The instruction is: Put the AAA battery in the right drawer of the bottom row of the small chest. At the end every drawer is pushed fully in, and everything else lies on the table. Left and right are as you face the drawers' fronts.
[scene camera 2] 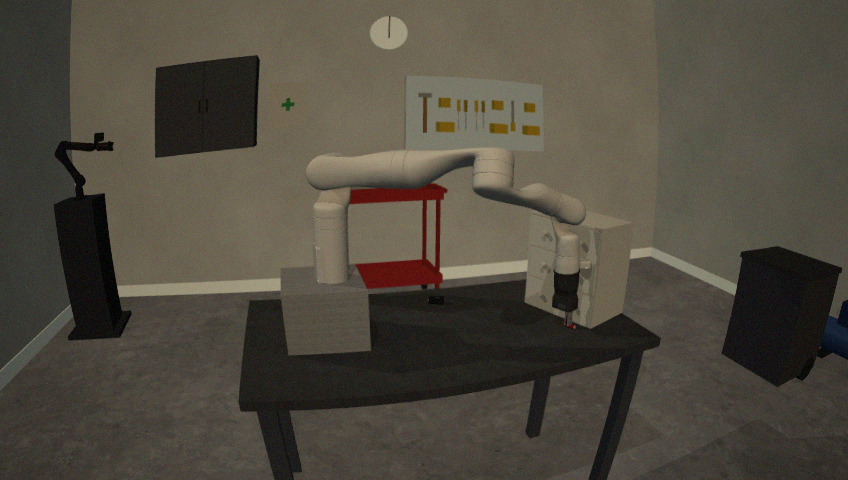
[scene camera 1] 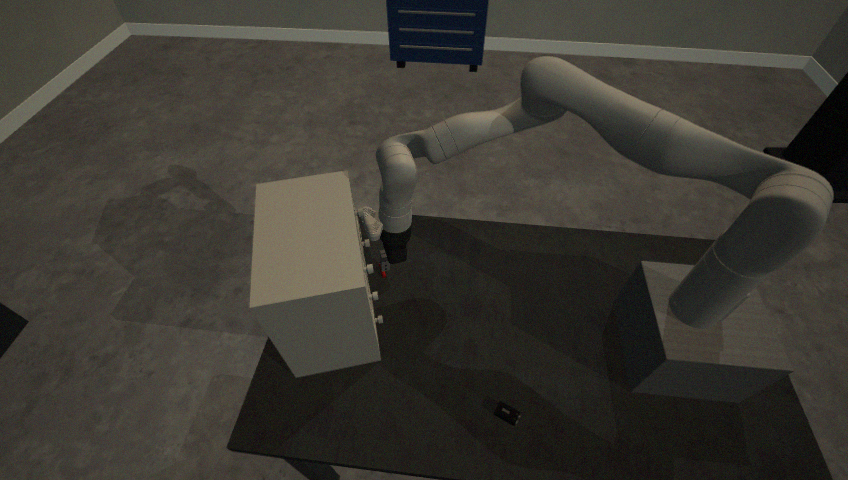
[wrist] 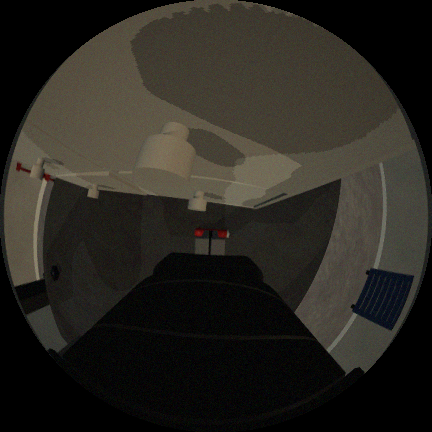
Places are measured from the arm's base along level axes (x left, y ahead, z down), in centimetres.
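Pixels of known places: gripper, between the fingertips: point(scene camera 2: 567, 324) point(scene camera 1: 385, 268) point(wrist: 209, 238); arm's base, origin of its link: point(scene camera 2: 332, 278) point(scene camera 1: 692, 307).
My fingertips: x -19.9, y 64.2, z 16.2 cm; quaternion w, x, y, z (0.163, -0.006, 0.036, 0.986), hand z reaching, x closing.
Ahead of a thing's pixels: the offset from my fingertips to its top centre. "*": to the spot under its first point. Level surfaces: height alone.
The AAA battery @[dx +0.0, dy +0.8, dz +0.0 cm] point(scene camera 1: 383, 274) point(scene camera 2: 570, 325) point(wrist: 199, 233) is red with a pale end. It lies on the table right at the fingertips, in front of the chest; the fingertips hide its middle. My gripper point(scene camera 1: 385, 268) point(scene camera 2: 568, 321) point(wrist: 209, 238) points down and is shut, with its two fingers together and nothing gripped between them. The small cream chest @[dx +12.2, dy +11.7, dz -29.5 cm] point(scene camera 1: 309, 237) point(scene camera 2: 612, 261) has round knobs, and its drawers look pushed in. The bottom right drawer @[dx +5.0, dy +12.4, dz -8.4 cm] point(scene camera 2: 586, 310) point(wrist: 240, 192) is just behind the battery, with its knob @[* dx +2.4, dy +3.1, dz -4.9 cm] point(wrist: 198, 202) close above it in the wrist view.
A larger-looking knob @[* dx +2.4, dy +2.5, dz -14.8 cm] point(wrist: 165, 160) of the drawer above is close to the wrist camera. A small black box-like object @[dx +35.9, dy -28.1, dz -0.7 cm] point(scene camera 1: 507, 412) point(scene camera 2: 436, 299) point(wrist: 55, 272) lies on the dark table @[dz +1.0 cm] point(scene camera 1: 464, 440) point(scene camera 2: 416, 380). The robot's base block point(scene camera 1: 714, 374) point(scene camera 2: 327, 321) stands opposite the chest.
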